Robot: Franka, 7 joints.
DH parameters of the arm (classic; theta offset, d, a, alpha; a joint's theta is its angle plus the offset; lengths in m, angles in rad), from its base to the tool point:
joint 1: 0 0.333 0 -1.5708
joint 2: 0 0 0 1.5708
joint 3: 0 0.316 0.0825 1.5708
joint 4: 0 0 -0.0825 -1.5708
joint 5: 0 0.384 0 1.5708
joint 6: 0 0 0.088 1.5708
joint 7: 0 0.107 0 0
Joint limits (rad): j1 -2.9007..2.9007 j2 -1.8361..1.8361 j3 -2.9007..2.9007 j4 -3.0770..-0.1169 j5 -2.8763..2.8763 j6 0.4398..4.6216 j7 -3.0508..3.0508
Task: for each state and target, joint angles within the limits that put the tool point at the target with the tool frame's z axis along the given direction. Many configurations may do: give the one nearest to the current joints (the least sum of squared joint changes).
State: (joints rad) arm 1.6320 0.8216 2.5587 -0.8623 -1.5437 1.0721 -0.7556
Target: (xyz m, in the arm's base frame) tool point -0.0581 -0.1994 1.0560 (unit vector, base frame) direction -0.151 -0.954 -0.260
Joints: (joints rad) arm 2.5242 0.6373 2.8963 -1.1539 -0.9359 1.7445 -0.7556
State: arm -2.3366 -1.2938 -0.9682 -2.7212 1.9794 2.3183 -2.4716
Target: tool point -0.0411 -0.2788 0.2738 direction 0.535 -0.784 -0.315
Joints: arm -1.5295 -0.5639 -0.3013 -3.0656 1.9966 2.3753 -2.4716
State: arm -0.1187 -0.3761 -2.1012 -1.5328 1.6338 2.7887 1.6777
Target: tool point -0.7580 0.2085 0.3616 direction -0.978 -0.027 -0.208
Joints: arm -0.5350 -0.9187 -2.5383 -1.0272 1.9012 3.0876 1.6777
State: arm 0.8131 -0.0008 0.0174 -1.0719 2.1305 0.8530 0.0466
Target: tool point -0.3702 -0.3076 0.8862 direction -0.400 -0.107 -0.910
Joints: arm 1.0013 -0.8740 0.2723 -0.6444 2.2586 0.7200 0.0466
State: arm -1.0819 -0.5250 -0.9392 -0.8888 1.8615 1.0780 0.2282
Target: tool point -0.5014 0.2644 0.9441 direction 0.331 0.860 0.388
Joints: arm -0.6969 -0.9898 -0.8242 -0.5992 2.3484 1.6532 0.2282
